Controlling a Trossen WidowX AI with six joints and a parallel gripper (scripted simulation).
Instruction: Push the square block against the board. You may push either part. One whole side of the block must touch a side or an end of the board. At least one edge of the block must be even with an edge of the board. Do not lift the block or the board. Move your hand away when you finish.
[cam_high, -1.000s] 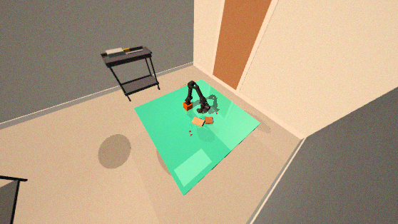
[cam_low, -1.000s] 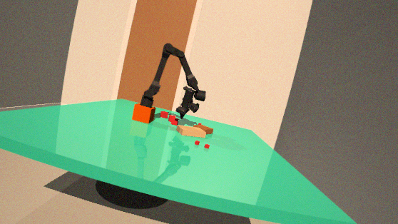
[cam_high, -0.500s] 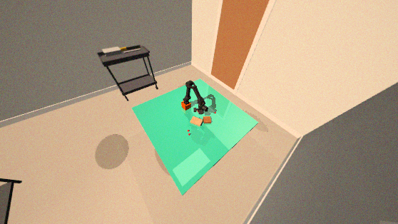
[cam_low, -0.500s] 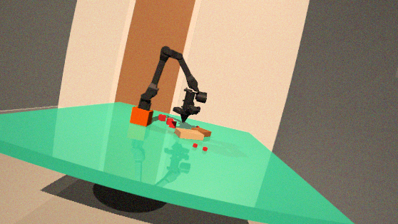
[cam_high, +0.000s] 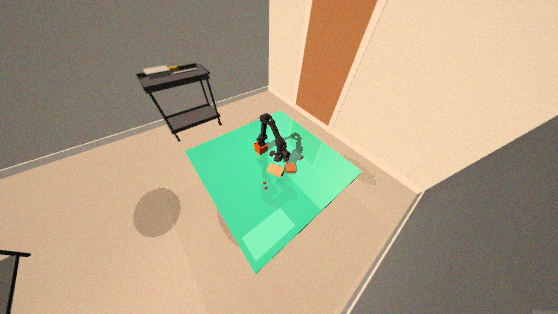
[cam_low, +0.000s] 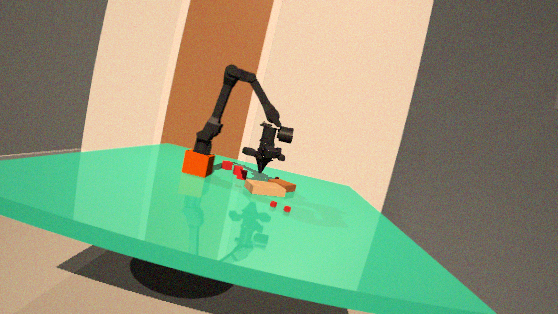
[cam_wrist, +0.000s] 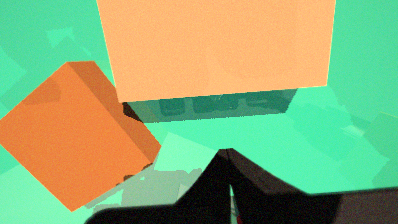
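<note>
Right now my gripper tip is 80 mm to the left of the tan board, 40 mm above it and 30 mm short of it. Round my gripper tip: square block 120 mm ahead, 40 mm to the left, 40 mm below.
</note>
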